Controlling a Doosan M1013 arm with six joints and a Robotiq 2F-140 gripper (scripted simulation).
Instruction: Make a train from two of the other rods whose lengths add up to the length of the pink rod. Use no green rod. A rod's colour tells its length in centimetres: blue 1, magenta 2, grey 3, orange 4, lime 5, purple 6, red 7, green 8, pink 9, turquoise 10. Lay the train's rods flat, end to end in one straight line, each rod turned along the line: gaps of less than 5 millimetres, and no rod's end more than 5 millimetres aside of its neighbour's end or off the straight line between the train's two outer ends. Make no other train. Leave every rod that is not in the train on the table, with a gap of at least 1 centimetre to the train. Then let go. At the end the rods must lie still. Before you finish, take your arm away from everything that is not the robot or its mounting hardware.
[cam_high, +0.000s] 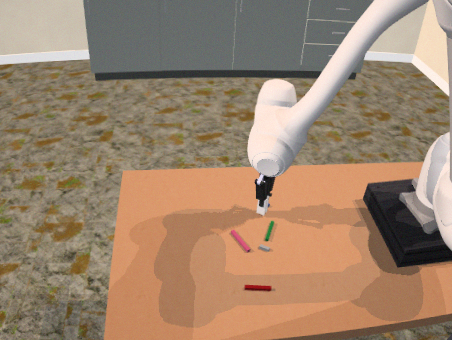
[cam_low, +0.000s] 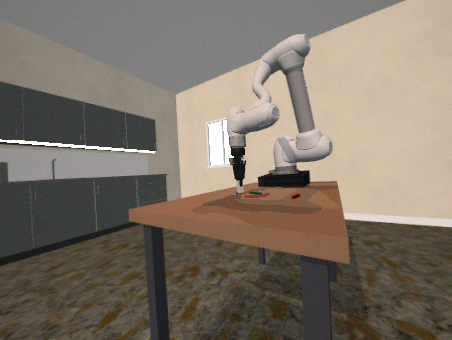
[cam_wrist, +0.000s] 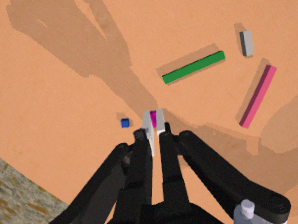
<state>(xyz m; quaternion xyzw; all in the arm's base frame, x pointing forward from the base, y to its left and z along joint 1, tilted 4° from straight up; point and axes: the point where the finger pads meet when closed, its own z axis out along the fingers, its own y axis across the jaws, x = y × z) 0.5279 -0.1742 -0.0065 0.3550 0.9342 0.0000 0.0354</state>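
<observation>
The magenta rod is 30 mm below my hand. From my hand the other things lie so: blue rod 40 mm below, 30 mm to the right, 30 mm behind; green rod 80 mm to the left, 40 mm below; pink rod 110 mm to the left, 100 mm ahead, 40 mm below.
</observation>
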